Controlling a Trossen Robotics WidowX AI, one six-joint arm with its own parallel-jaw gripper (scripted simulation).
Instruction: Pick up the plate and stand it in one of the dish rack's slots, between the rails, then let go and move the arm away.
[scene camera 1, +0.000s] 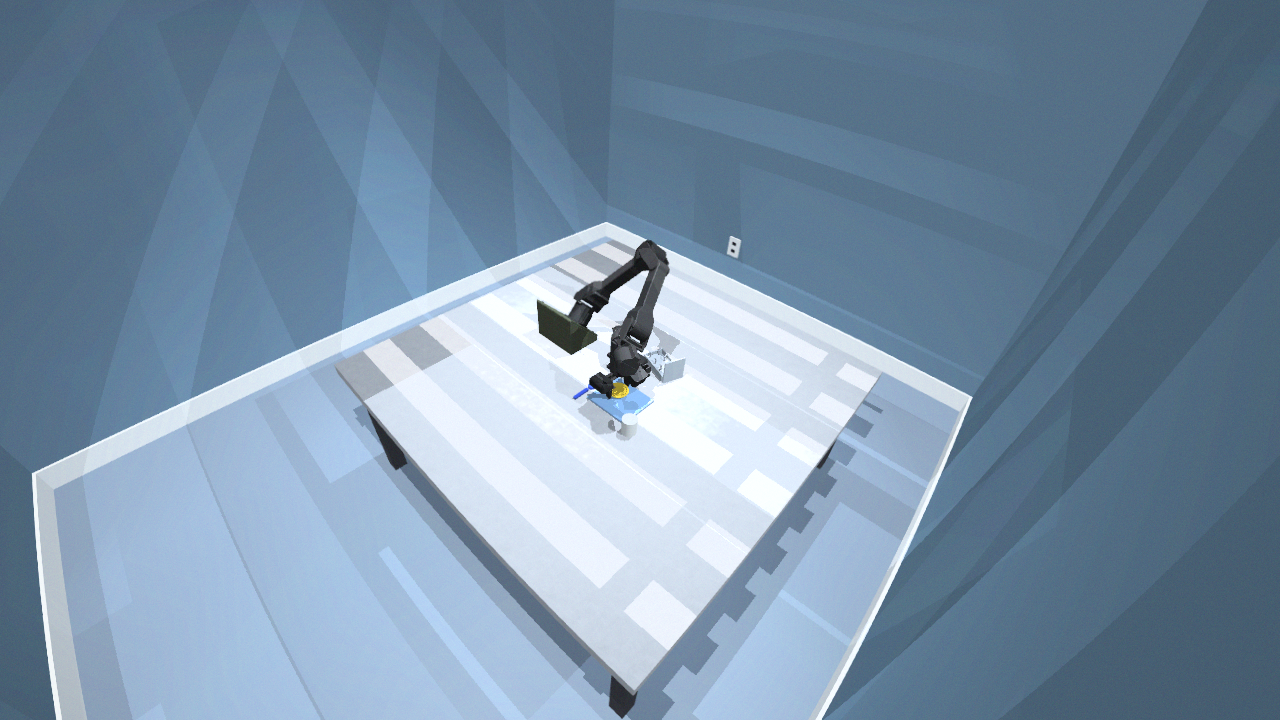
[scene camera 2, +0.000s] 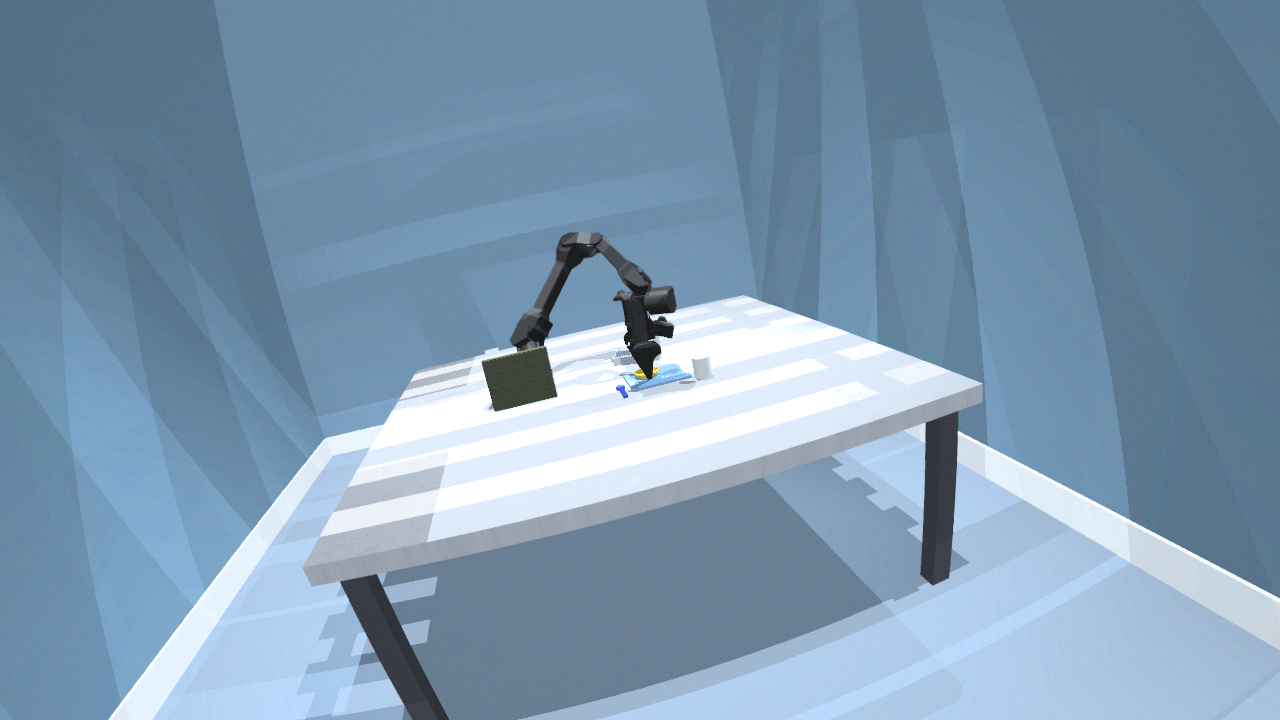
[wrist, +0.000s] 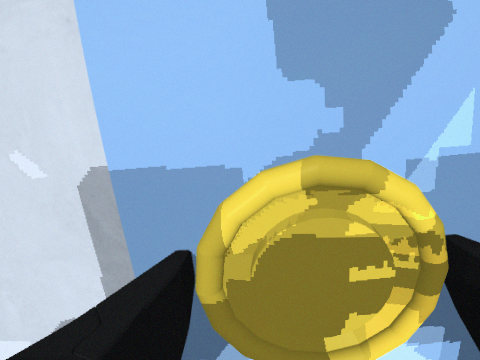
My gripper (scene camera 2: 647, 375) is open, holding nothing. I also see a yellow plate (wrist: 322, 251), a grey dish rack (scene camera 1: 666, 369) and a light blue mat (scene camera 2: 674, 372).
My gripper is seen too in scene camera 1 (scene camera 1: 617, 392) and in the wrist view (wrist: 316, 258). The light blue mat is seen too in the wrist view (wrist: 190, 107). The wrist view does not show the grey dish rack: it is out of frame.
